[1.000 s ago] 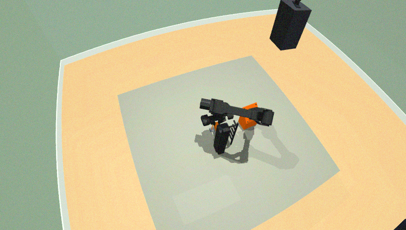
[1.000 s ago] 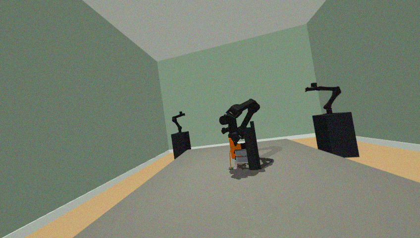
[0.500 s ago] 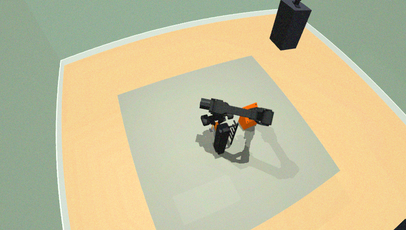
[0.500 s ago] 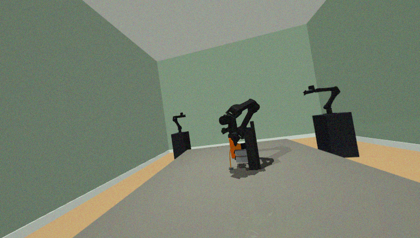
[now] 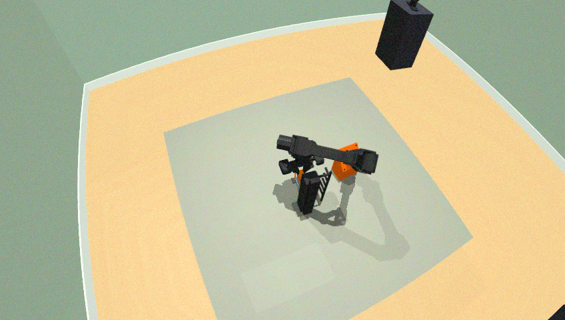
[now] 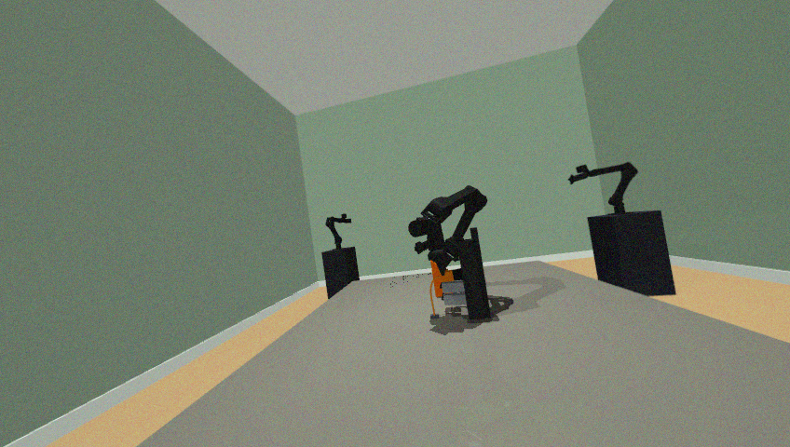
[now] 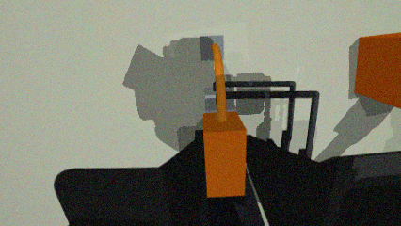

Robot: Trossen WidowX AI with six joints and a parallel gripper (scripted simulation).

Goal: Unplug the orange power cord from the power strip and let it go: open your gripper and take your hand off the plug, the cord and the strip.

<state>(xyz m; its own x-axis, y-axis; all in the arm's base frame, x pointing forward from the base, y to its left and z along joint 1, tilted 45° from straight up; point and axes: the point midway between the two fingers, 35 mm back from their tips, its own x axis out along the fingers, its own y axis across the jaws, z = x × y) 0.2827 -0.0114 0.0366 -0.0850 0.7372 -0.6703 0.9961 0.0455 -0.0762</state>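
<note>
My gripper tip is now 13 cm to the right of the dark upright block. From my gripper tip the other things lie so: orange plug (3 cm to the left).
</note>
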